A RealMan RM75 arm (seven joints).
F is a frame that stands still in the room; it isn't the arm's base.
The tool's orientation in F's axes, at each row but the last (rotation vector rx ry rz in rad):
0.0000, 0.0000, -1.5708
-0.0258, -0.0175, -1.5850
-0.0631, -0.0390, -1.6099
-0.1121, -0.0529, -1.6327
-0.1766, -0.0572, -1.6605
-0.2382, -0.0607, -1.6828
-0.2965, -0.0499, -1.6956
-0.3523, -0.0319, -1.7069
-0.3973, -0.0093, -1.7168
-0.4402, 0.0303, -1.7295
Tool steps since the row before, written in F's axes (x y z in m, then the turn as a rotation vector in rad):
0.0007, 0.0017, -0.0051, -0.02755, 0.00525, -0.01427
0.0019, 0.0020, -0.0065, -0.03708, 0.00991, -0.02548
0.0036, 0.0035, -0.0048, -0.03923, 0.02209, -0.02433
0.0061, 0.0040, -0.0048, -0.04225, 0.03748, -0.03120
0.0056, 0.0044, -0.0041, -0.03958, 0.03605, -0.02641
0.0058, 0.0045, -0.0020, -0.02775, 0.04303, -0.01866
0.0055, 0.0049, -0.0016, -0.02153, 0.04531, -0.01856
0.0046, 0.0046, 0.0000, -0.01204, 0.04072, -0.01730
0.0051, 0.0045, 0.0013, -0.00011, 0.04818, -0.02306
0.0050, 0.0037, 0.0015, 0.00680, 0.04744, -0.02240
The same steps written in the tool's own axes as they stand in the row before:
-0.0017, 0.0007, -0.0051, -0.00525, -0.02755, -0.01427
-0.0022, 0.0019, -0.0064, -0.01008, -0.03709, -0.02540
-0.0039, 0.0035, -0.0045, -0.02207, -0.03974, -0.02350
-0.0048, 0.0060, -0.0041, -0.03788, -0.04353, -0.02888
-0.0054, 0.0054, -0.0030, -0.03599, -0.04106, -0.02414
-0.0054, 0.0053, -0.0004, -0.04258, -0.03105, -0.01389
-0.0057, 0.0049, 0.0004, -0.04549, -0.02531, -0.01229
-0.0050, 0.0037, 0.0020, -0.04194, -0.01555, -0.01008
-0.0046, 0.0037, 0.0036, -0.05215, -0.00431, -0.01073
-0.0038, 0.0035, 0.0037, -0.05222, 0.00219, -0.00817

